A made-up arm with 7 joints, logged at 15 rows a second.
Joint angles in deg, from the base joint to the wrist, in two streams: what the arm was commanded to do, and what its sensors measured. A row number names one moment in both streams.
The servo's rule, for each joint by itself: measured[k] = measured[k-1] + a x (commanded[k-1-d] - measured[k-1]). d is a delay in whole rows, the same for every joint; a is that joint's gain. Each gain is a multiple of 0.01, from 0.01 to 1. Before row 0 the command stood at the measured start. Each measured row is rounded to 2 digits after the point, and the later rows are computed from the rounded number. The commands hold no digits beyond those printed.
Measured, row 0: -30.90, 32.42, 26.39, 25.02, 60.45, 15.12, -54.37
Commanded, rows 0 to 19: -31.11, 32.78, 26.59, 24.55, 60.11, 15.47, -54.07; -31.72, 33.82, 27.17, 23.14, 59.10, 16.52, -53.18; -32.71, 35.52, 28.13, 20.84, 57.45, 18.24, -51.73; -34.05, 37.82, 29.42, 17.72, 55.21, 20.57, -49.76; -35.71, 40.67, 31.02, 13.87, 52.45, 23.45, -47.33; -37.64, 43.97, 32.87, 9.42, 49.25, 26.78, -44.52; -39.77, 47.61, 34.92, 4.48, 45.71, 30.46, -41.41; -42.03, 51.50, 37.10, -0.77, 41.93, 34.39, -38.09; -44.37, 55.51, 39.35, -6.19, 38.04, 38.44, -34.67; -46.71, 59.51, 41.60, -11.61, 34.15, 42.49, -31.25; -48.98, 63.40, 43.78, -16.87, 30.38, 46.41, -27.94; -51.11, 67.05, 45.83, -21.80, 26.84, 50.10, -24.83; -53.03, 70.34, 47.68, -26.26, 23.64, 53.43, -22.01; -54.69, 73.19, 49.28, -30.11, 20.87, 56.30, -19.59; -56.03, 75.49, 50.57, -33.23, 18.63, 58.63, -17.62; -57.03, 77.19, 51.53, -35.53, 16.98, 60.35, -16.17; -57.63, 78.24, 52.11, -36.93, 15.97, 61.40, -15.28; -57.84, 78.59, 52.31, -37.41, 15.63, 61.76, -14.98; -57.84, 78.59, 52.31, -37.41, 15.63, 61.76, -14.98; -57.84, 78.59, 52.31, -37.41, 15.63, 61.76, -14.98
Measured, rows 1 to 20: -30.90, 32.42, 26.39, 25.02, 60.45, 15.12, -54.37; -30.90, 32.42, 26.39, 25.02, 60.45, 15.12, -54.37; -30.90, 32.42, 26.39, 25.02, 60.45, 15.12, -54.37; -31.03, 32.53, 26.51, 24.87, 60.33, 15.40, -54.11; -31.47, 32.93, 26.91, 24.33, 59.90, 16.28, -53.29; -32.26, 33.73, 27.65, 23.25, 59.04, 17.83, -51.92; -33.41, 35.00, 28.73, 21.54, 57.70, 19.99, -50.02; -34.88, 36.76, 30.13, 19.16, 55.86, 22.72, -47.65; -36.65, 39.00, 31.80, 16.14, 53.55, 25.93, -44.90; -38.65, 41.67, 33.70, 12.53, 50.81, 29.51, -41.83; -40.81, 44.72, 35.77, 8.41, 47.70, 33.37, -38.54; -43.09, 48.06, 37.95, 3.88, 44.32, 37.38, -35.13; -45.41, 51.61, 40.18, -0.92, 40.76, 41.42, -31.72; -47.69, 55.26, 42.38, -5.86, 37.13, 45.36, -28.39; -49.88, 58.91, 44.48, -10.80, 33.53, 49.10, -25.26; -51.90, 62.45, 46.43, -15.59, 30.07, 52.52, -22.40; -53.69, 65.78, 48.17, -20.09, 26.85, 55.51, -19.93; -55.19, 68.79, 49.63, -24.16, 23.97, 57.97, -17.90; -56.37, 71.39, 50.79, -27.68, 21.52, 59.85, -16.38; -57.18, 73.51, 51.60, -30.55, 19.58, 61.07, -15.41
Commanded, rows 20 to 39: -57.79, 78.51, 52.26, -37.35, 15.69, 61.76, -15.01; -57.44, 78.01, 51.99, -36.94, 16.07, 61.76, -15.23; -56.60, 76.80, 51.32, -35.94, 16.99, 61.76, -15.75; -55.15, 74.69, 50.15, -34.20, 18.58, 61.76, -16.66; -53.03, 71.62, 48.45, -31.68, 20.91, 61.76, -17.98; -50.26, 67.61, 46.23, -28.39, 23.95, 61.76, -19.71; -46.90, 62.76, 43.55, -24.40, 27.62, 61.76, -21.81; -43.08, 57.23, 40.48, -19.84, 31.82, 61.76, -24.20; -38.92, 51.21, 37.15, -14.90, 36.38, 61.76, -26.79; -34.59, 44.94, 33.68, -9.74, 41.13, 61.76, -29.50; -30.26, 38.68, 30.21, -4.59, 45.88, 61.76, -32.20; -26.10, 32.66, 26.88, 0.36, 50.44, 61.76, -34.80; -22.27, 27.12, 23.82, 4.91, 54.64, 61.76, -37.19; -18.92, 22.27, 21.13, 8.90, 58.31, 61.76, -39.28; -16.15, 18.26, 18.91, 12.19, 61.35, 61.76, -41.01; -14.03, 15.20, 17.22, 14.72, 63.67, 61.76, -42.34; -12.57, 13.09, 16.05, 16.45, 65.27, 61.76, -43.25; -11.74, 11.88, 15.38, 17.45, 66.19, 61.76, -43.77; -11.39, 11.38, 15.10, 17.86, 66.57, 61.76, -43.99; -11.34, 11.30, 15.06, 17.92, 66.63, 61.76, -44.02
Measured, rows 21 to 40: -57.60, 75.08, 52.03, -32.68, 18.20, 61.62, -15.03; -57.75, 76.17, 52.20, -34.15, 17.30, 61.73, -14.99; -57.81, 76.92, 52.27, -35.16, 16.72, 61.75, -14.98; -57.80, 77.41, 52.26, -35.84, 16.36, 61.76, -15.01; -57.57, 77.60, 52.10, -36.18, 16.26, 61.76, -15.20; -56.95, 77.35, 51.62, -36.11, 16.52, 61.76, -15.68; -55.80, 76.53, 50.72, -35.52, 17.24, 61.76, -16.54; -54.03, 75.01, 49.34, -34.33, 18.52, 61.76, -17.81; -51.62, 72.72, 47.44, -32.49, 20.42, 61.76, -19.48; -48.60, 69.63, 45.07, -29.98, 22.94, 61.76, -21.53; -45.07, 65.79, 42.27, -26.84, 26.05, 61.76, -23.88; -41.13, 61.27, 39.15, -23.14, 29.67, 61.76, -26.44; -36.94, 56.21, 35.81, -18.99, 33.68, 61.76, -29.13; -32.66, 50.78, 32.39, -14.53, 37.95, 61.76, -31.83; -28.46, 45.16, 29.03, -9.91, 42.32, 61.76, -34.44; -24.50, 39.57, 25.85, -5.32, 46.63, 61.76, -36.86; -20.93, 34.21, 22.97, -0.91, 50.72, 61.76, -38.99; -17.87, 29.27, 20.49, 3.15, 54.44, 61.76, -40.77; -15.41, 24.91, 18.50, 6.74, 57.67, 61.76, -42.15; -13.59, 21.25, 17.01, 9.75, 60.33, 61.76, -43.12
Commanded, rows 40 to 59: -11.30, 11.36, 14.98, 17.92, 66.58, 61.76, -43.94; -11.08, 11.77, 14.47, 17.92, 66.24, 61.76, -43.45; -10.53, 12.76, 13.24, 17.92, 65.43, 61.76, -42.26; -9.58, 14.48, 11.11, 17.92, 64.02, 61.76, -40.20; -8.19, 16.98, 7.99, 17.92, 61.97, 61.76, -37.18; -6.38, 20.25, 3.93, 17.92, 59.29, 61.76, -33.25; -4.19, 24.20, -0.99, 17.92, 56.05, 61.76, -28.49; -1.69, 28.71, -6.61, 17.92, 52.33, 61.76, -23.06; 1.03, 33.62, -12.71, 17.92, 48.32, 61.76, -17.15; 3.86, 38.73, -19.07, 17.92, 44.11, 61.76, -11.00; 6.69, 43.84, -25.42, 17.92, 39.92, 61.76, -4.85; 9.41, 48.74, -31.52, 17.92, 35.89, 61.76, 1.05; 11.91, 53.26, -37.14, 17.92, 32.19, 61.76, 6.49; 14.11, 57.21, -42.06, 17.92, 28.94, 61.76, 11.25; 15.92, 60.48, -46.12, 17.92, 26.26, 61.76, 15.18; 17.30, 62.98, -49.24, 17.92, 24.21, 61.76, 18.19; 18.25, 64.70, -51.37, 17.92, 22.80, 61.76, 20.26; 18.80, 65.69, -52.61, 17.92, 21.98, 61.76, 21.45; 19.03, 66.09, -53.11, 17.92, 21.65, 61.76, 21.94; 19.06, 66.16, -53.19, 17.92, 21.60, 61.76, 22.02
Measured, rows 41 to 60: -12.41, 18.35, 16.02, 12.14, 62.38, 61.76, -43.69; -11.76, 16.19, 15.46, 13.91, 63.85, 61.76, -43.95; -11.49, 14.67, 15.22, 15.15, 64.82, 61.76, -44.01; -11.37, 13.64, 15.07, 16.01, 65.44, 61.76, -43.95; -11.18, 13.06, 14.70, 16.60, 65.72, 61.76, -43.51; -10.76, 12.97, 13.81, 17.01, 65.62, 61.76, -42.41; -10.00, 13.44, 12.16, 17.29, 65.06, 61.76, -40.47; -8.84, 14.54, 9.62, 17.49, 63.98, 61.76, -37.57; -7.27, 16.31, 6.15, 17.62, 62.34, 61.76, -33.77; -5.30, 18.76, 1.79, 17.71, 60.14, 61.76, -29.12; -2.99, 21.84, -3.33, 17.78, 57.41, 61.76, -23.79; -0.42, 25.49, -9.05, 17.82, 54.23, 61.76, -17.95; 2.32, 29.59, -15.16, 17.85, 50.69, 61.76, -11.83; 5.12, 34.01, -21.42, 17.87, 46.92, 61.76, -5.69; 7.87, 38.58, -27.58, 17.89, 43.06, 61.76, 0.24; 10.46, 43.13, -33.41, 17.90, 39.26, 61.76, 5.74; 12.80, 47.49, -38.69, 17.91, 35.65, 61.76, 10.59; 14.80, 51.52, -43.22, 17.91, 32.36, 61.76, 14.63; 16.40, 55.07, -46.89, 17.91, 29.51, 61.76, 17.76; 17.58, 58.06, -49.62, 17.91, 27.16, 61.76, 19.96
